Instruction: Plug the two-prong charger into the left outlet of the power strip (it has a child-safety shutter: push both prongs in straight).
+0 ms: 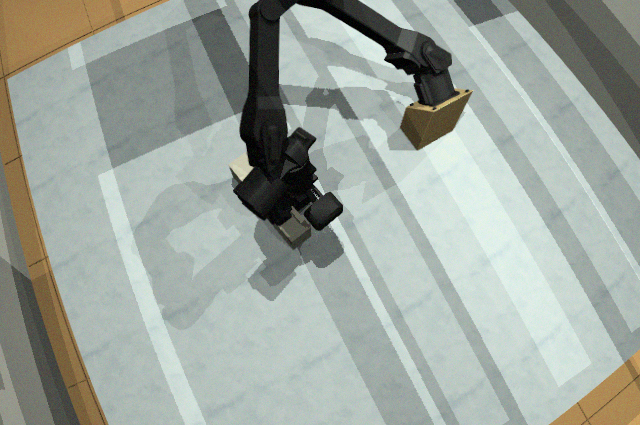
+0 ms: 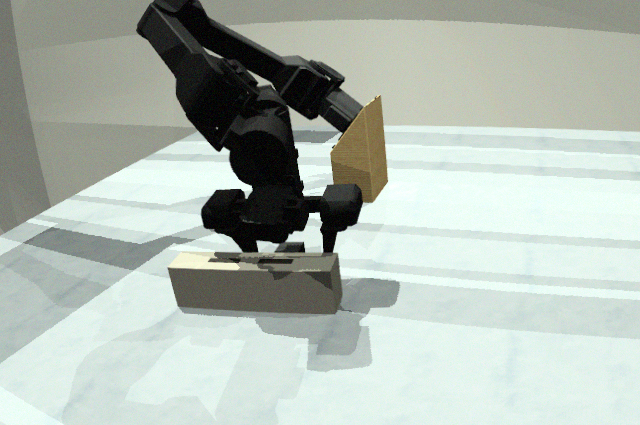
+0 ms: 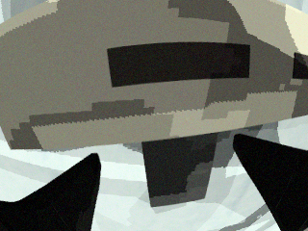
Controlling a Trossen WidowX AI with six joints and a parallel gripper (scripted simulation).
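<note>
Right now the black two-prong charger is 2 cm ahead of my gripper tip, 1 cm to the left of it and 1 cm above it.
</note>
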